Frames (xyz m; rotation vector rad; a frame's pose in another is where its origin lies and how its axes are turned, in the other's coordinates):
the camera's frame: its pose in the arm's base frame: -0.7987 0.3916 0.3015 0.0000 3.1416 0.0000
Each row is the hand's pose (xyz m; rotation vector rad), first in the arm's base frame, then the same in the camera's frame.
Working: the arm's base frame: its pose in the camera's frame: -0.7987 -0.3916 0.3015 0.0000 3.1416 0.0000

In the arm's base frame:
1: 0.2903 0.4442 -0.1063 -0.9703 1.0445 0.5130
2: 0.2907 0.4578 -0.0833 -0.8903 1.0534 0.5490
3: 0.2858 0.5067 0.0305 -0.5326 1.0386 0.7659
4: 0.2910 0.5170 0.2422 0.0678 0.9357 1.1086
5: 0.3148 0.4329 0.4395 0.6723 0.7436 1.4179
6: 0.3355 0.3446 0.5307 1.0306 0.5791 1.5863
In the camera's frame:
1: -1.0890 0.0526 0.4078 -0.5692 -1.7774 -1.0766
2: -1.0894 0.0662 0.3848 -0.6100 -1.7982 -0.9892
3: -1.0845 0.1151 0.2710 -0.8609 -1.8706 -0.5987
4: -1.0897 0.1254 0.0593 -1.2659 -1.8675 0.0774
5: -1.1135 0.0413 -0.1380 -1.6325 -1.6927 0.7740
6: -1.1342 -0.0470 -0.2292 -1.8293 -1.5000 1.1885

